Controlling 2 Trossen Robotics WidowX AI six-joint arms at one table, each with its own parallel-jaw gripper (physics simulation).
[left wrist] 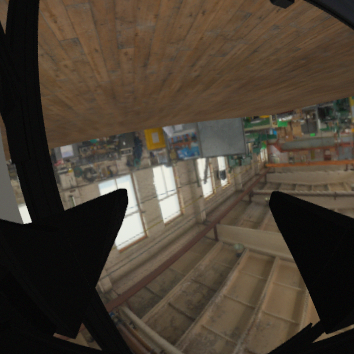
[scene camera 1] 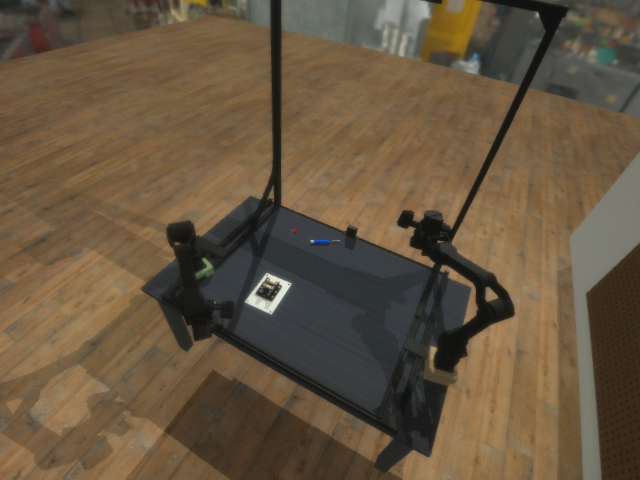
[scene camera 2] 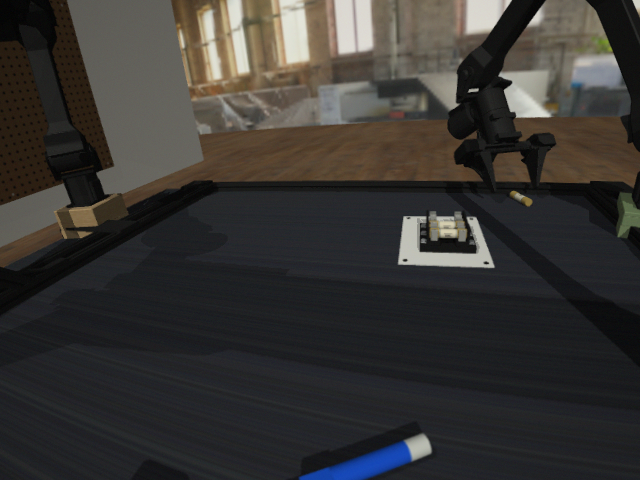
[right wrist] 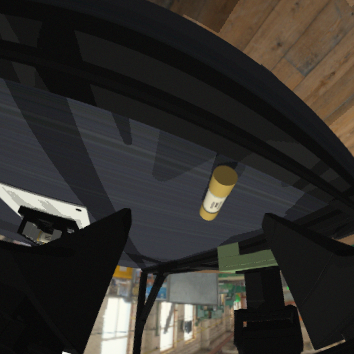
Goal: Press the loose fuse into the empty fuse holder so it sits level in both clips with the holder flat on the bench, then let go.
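Where they show: left gripper, between the fingertips: (left wrist: 200, 197) (scene camera 1: 420, 215); right gripper, between the fingertips: (scene camera 1: 214, 306) (scene camera 2: 515, 190) (right wrist: 198, 218); left arm's base, origin of its link: (scene camera 1: 444, 362) (scene camera 2: 88, 201); right arm's base, origin of its link: (scene camera 1: 196, 265) (right wrist: 260, 269).
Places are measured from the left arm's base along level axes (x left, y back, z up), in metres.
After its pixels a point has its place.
Note:
The loose fuse (scene camera 2: 520, 198) {x 0.025, y -0.877, z -0.053 m} (right wrist: 216, 199) {x 0.040, y -0.878, z -0.049 m}, with gold caps and a white middle, lies on the bench near its far edge in scene camera 2. The black fuse holder (scene camera 1: 264, 293) {x -0.099, y -0.716, z -0.052 m} (scene camera 2: 447, 248) {x -0.166, y -0.701, z -0.054 m} sits on a white plate (scene camera 1: 276, 303) {x -0.075, y -0.654, z -0.061 m} (scene camera 2: 409, 248) {x -0.148, y -0.650, z -0.061 m} lying flat. Two fuses sit in its nearer clips in scene camera 2; the rear pair of clips looks empty. My right gripper (scene camera 2: 514, 188) {x 0.032, y -0.869, z -0.039 m} (right wrist: 198, 218) {x 0.032, y -0.869, z -0.039 m} is open above the bench, its fingers pointing down near the loose fuse, with nothing between them. My left gripper (left wrist: 200, 197) {x -0.417, y -0.194, z 0.282 m} is open and empty, raised away from the holder.
A blue-handled screwdriver (scene camera 1: 321, 241) {x -0.473, y -0.580, z -0.052 m} (scene camera 2: 369, 462) {x -0.475, y -0.590, z -0.049 m} lies at the back of the bench in scene camera 1, between a small red item (scene camera 1: 294, 230) {x -0.504, y -0.729, z -0.057 m} and a small black block (scene camera 1: 351, 230) {x -0.565, y -0.456, z -0.018 m}. A green block (scene camera 1: 204, 269) {x -0.107, y -0.989, z -0.022 m} (scene camera 2: 628, 214) {x -0.136, y -0.968, z -0.026 m} (right wrist: 245, 260) {x -0.091, y -0.986, z -0.033 m} is at the right arm's base.

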